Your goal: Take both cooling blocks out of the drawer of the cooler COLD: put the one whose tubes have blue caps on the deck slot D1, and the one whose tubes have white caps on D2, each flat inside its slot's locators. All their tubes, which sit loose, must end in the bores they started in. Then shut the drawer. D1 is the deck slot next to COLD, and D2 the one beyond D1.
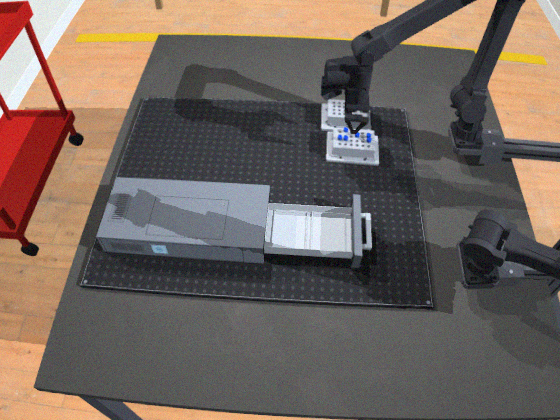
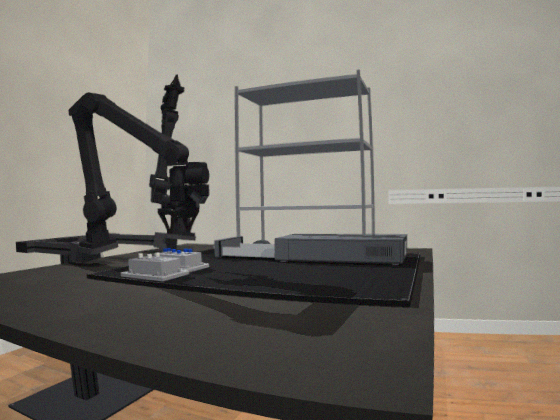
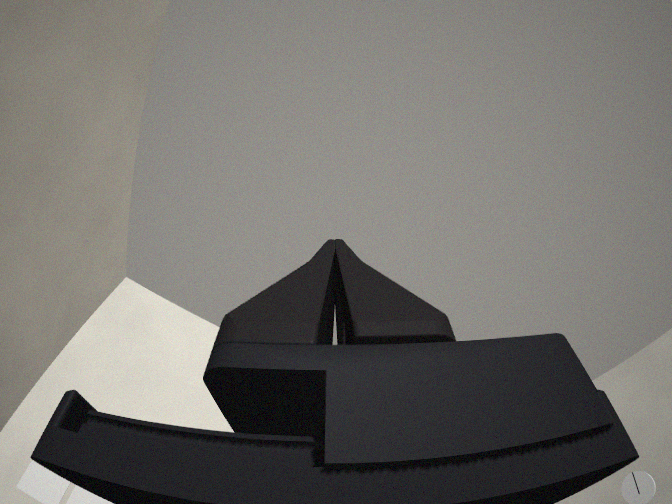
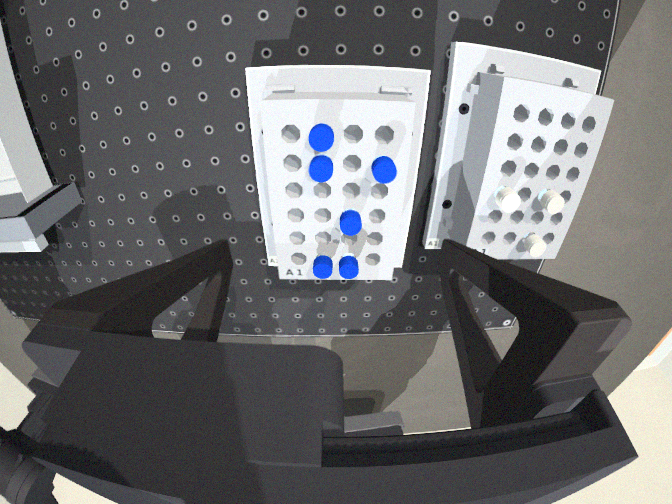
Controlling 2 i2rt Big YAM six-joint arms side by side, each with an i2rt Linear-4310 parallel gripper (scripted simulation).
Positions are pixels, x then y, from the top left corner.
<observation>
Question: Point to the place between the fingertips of my left gripper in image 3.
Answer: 334,251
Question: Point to a cooler COLD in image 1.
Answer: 214,221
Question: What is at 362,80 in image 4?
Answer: A slot D1.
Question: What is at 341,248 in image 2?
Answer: A cooler COLD.
</observation>
